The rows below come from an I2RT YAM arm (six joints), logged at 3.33 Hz.
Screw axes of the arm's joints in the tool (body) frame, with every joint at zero. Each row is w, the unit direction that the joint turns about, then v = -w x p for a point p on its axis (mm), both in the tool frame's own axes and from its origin. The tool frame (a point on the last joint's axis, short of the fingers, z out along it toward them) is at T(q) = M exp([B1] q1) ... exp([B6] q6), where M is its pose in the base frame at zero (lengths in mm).
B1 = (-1, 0, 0, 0.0, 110.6, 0.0)
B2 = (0, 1, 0, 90.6, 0.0, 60.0)
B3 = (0, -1, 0, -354.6, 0.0, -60.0)
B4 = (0, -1, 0, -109.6, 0.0, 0.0)
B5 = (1, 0, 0, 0.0, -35.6, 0.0)
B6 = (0, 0, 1, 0.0, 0.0, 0.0)
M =
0 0 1 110.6
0 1 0 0.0
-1 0 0 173.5
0 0 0 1
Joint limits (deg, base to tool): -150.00..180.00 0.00..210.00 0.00..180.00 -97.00..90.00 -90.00..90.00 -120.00..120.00
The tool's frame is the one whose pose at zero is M.
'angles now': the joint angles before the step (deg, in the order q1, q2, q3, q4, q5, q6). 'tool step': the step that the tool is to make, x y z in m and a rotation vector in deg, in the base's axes. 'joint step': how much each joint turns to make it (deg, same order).
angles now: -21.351, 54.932, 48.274, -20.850, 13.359, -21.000
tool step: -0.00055, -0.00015, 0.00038, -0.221, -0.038, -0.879
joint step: 0.057, -0.088, 0.018, -0.055, 0.919, 0.270
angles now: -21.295, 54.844, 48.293, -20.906, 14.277, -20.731
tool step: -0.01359, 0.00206, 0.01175, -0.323, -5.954, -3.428
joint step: -0.550, -3.998, -0.683, 1.547, 1.809, 3.033
